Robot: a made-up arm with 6 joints.
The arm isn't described. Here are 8 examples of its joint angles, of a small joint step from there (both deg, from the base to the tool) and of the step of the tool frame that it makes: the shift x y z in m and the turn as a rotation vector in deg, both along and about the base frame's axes.
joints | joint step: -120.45 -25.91 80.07 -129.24 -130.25 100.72 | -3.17 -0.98 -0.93 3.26 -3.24 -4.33
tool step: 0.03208 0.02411 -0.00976 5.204 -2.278 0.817
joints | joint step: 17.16 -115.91 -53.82 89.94 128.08 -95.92 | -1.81 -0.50 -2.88 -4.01 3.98 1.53
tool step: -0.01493 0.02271 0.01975 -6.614 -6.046 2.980
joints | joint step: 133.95 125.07 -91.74 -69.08 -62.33 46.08 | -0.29 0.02 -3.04 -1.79 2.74 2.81
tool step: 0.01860 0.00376 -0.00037 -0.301 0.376 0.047
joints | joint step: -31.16 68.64 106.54 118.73 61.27 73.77 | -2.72 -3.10 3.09 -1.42 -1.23 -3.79
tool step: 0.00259 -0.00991 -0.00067 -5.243 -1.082 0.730
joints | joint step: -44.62 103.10 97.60 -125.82 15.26 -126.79 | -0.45 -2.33 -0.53 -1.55 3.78 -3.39
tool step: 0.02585 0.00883 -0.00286 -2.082 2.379 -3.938
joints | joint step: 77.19 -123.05 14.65 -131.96 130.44 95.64 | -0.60 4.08 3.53 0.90 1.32 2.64
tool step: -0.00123 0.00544 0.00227 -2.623 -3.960 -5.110
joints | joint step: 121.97 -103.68 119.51 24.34 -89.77 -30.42 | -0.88 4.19 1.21 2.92 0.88 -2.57
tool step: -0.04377 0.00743 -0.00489 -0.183 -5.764 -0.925
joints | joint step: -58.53 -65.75 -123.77 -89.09 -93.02 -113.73 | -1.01 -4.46 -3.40 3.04 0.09 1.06
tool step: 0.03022 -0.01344 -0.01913 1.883 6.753 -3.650
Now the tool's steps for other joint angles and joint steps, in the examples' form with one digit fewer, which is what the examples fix.
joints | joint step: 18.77 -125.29 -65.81 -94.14 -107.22 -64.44 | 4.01 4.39 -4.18 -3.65 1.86 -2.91
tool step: -0.0024 0.0133 0.0036 -2.63 -6.73 1.07
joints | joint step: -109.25 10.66 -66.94 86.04 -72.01 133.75 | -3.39 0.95 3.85 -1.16 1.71 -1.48
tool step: 0.0616 -0.0237 -0.0143 -2.20 -6.80 -0.46
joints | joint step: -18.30 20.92 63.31 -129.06 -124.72 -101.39 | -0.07 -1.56 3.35 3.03 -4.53 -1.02
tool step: 0.0074 0.0033 0.0168 -1.96 0.45 -2.35
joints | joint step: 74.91 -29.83 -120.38 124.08 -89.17 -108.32 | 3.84 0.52 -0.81 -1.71 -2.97 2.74
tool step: 0.0123 0.0060 0.0046 1.09 3.39 -2.30
